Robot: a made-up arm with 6 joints.
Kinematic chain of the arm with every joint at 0, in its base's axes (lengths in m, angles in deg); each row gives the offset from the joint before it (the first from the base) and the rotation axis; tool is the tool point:
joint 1: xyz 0 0 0.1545 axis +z
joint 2: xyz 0 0 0 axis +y
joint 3: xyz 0 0 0.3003 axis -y
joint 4: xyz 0 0 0 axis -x
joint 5: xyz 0.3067 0 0 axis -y
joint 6: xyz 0 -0.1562 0 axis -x
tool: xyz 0 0 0
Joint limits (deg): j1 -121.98..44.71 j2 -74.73..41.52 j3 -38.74..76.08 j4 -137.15..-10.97 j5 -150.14..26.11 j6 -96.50..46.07
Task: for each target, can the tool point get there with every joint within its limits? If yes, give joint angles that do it. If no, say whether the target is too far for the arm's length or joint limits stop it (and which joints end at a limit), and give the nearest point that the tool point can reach.
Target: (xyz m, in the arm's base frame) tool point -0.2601 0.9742 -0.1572
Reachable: no: too far | nearest point -0.1455 0.5451 0.4091 | short by 0.720 m
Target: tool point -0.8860 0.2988 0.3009
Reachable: no: too far | nearest point -0.5346 0.1803 0.4091 | short by 0.386 m
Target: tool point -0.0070 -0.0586 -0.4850
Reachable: no: joint limits stop it (at a limit: joint 2) | nearest point -0.0171 -0.1430 0.0396 | short by 0.531 m
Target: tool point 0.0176 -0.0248 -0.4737
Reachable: no: joint limits stop it (at a limit: joint 2) | nearest point 0.0766 -0.1079 0.0417 | short by 0.525 m
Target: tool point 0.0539 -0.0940 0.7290
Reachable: yes | joints -104.63 -18.10 65.34 -119.06 -25.60 12.13
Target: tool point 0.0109 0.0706 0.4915
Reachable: yes | joints 16.61 -58.40 -1.42 -114.41 -11.49 -17.01
